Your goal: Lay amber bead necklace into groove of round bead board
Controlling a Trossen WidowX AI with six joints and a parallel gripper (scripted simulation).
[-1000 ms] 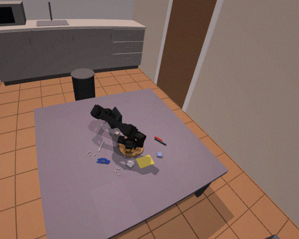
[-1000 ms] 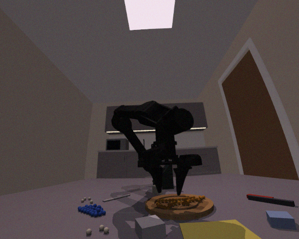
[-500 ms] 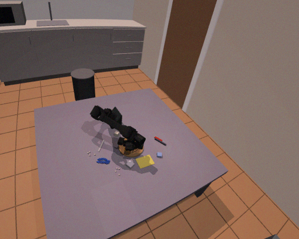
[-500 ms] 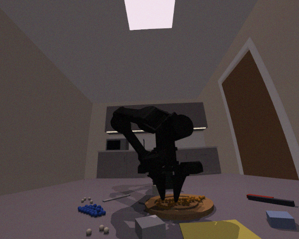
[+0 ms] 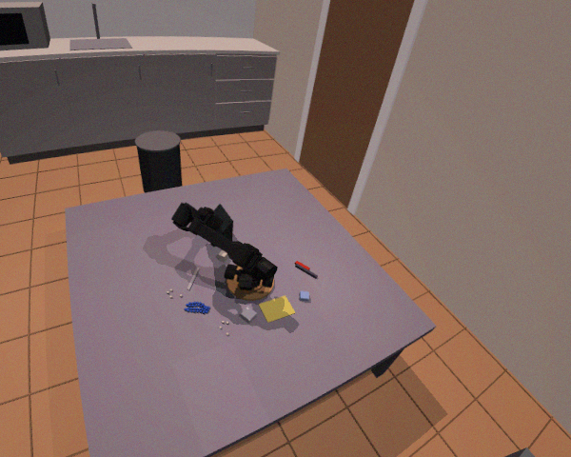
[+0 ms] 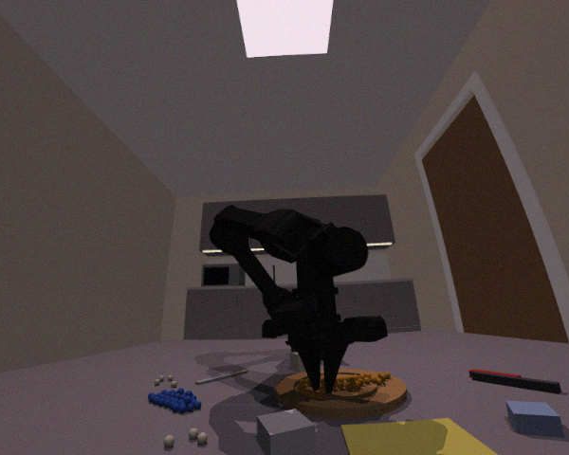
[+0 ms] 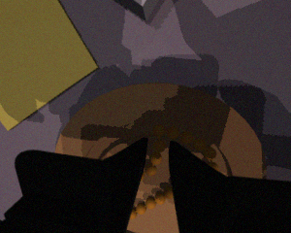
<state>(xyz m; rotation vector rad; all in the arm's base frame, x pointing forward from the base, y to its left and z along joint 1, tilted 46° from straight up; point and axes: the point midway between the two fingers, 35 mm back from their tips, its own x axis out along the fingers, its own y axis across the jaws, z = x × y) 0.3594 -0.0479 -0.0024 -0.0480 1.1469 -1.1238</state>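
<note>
Right now the round wooden bead board is 4 cm behind my gripper tip, 3 cm to the left of it and 1 cm below it. Round my gripper tip: blue block 19 cm to the left, 14 cm ahead, 1 cm below; grey block 11 cm ahead, 6 cm to the right; yellow pad 13 cm ahead, 6 cm to the left, 1 cm below.
</note>
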